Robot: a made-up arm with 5 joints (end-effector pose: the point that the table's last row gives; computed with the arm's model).
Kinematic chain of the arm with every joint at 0, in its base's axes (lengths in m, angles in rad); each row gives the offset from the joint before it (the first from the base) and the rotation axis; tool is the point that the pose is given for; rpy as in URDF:
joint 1: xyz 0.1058 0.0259 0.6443 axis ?
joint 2: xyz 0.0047 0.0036 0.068 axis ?
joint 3: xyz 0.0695 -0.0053 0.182 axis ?
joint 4: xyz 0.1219 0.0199 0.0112 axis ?
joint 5: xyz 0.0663 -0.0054 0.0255 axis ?
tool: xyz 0.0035 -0.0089 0.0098 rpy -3.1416 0 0
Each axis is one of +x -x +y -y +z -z.
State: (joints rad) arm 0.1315 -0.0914 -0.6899 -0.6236 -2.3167
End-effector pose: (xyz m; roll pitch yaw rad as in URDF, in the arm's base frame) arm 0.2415 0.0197 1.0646 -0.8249 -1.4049 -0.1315
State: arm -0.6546 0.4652 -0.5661 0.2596 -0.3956
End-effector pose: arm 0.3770 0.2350 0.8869 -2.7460 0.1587 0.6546
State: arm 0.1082 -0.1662 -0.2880 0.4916 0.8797
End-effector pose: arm 0.3251 0.0168 1.0028 2.2619 0.0374 -0.1082
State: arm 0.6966 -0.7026 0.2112 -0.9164 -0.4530
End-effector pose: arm 0.1243 0.0111 1.0373 -2.6886 -1.4078 -0.6966
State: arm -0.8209 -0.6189 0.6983 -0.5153 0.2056
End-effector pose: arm 0.1871 0.1221 0.9653 2.9360 -0.4359 0.8209
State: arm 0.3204 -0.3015 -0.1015 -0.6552 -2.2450
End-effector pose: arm 0.2498 -0.0106 1.0318 -0.8966 -1.0582 -0.3204
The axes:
joint 1: -z
joint 2: +y
joint 3: +y
joint 4: +y
joint 5: -x

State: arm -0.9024 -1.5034 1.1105 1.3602 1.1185
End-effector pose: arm 0.0961 0.0423 0.8149 2.0231 0.9673 0.9024
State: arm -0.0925 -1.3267 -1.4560 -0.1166 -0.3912
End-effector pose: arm -0.2412 -0.0055 0.8425 0.3912 -0.2423 -3.0491
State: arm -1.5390 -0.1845 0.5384 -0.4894 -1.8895
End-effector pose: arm 0.1067 0.2511 0.8955 -1.2521 -0.1355 1.5390
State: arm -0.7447 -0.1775 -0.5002 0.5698 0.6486
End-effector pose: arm 0.2407 0.1660 1.0348 2.4930 -0.1079 0.7447
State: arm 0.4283 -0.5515 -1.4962 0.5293 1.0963
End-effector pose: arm -0.0066 0.0964 1.0786 2.0453 -1.5184 -0.4283
